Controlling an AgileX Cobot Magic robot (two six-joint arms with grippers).
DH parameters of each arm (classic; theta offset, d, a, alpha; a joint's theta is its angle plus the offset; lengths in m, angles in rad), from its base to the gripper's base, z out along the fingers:
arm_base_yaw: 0 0.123 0 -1.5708
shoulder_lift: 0.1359 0 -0.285 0
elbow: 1.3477 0 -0.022 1.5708
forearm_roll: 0 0.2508 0 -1.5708
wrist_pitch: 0 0 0.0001 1.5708
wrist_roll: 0 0.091 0 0
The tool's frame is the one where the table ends.
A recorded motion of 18 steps. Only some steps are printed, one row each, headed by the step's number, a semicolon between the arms.
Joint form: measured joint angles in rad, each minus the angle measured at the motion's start. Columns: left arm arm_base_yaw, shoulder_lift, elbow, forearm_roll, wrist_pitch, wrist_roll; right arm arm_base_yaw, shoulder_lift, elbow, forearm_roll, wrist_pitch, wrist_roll.
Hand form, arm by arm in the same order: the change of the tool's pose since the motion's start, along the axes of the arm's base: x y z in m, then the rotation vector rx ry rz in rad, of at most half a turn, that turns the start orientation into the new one. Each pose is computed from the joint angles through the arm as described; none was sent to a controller.
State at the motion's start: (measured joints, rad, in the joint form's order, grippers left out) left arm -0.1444 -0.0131 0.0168 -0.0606 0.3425 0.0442; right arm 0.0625 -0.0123 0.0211 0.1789 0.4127 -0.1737
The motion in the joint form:
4: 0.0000 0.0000 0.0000 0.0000 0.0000 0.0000; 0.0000 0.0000 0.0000 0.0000 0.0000 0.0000
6: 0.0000 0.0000 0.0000 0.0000 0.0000 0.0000; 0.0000 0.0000 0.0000 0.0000 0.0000 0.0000
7: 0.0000 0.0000 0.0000 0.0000 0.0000 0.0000; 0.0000 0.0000 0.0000 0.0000 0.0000 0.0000
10: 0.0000 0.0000 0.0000 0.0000 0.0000 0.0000; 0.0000 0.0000 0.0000 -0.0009 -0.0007 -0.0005
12: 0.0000 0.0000 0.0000 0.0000 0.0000 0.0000; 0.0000 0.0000 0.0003 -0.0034 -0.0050 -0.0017
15: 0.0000 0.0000 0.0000 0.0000 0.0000 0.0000; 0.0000 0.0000 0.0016 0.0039 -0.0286 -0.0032
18: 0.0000 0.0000 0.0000 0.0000 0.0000 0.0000; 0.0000 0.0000 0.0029 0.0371 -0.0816 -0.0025
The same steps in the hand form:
4: 0.0000 0.0000 0.0000 0.0000 0.0000 0.0000; 0.0000 0.0000 0.0000 0.0000 0.0000 0.0000
6: 0.0000 0.0000 0.0000 0.0000 0.0000 0.0000; 0.0000 0.0000 0.0000 0.0000 0.0000 0.0000
7: 0.0000 0.0000 0.0000 0.0000 0.0000 0.0000; 0.0000 0.0000 0.0000 0.0000 0.0000 0.0000
10: 0.0000 0.0000 0.0000 0.0000 0.0000 0.0000; 0.0000 0.0000 0.0001 -0.0013 -0.0008 0.0000
12: 0.0000 0.0000 0.0000 0.0000 0.0000 0.0000; 0.0002 -0.0002 0.0003 -0.0046 -0.0050 -0.0006
15: 0.0000 0.0000 0.0000 0.0000 0.0000 0.0000; 0.0009 -0.0002 0.0019 0.0029 -0.0266 -0.0038
18: 0.0000 0.0000 0.0000 0.0000 0.0000 0.0000; 0.0022 0.0000 0.0062 0.0406 -0.0749 -0.0124

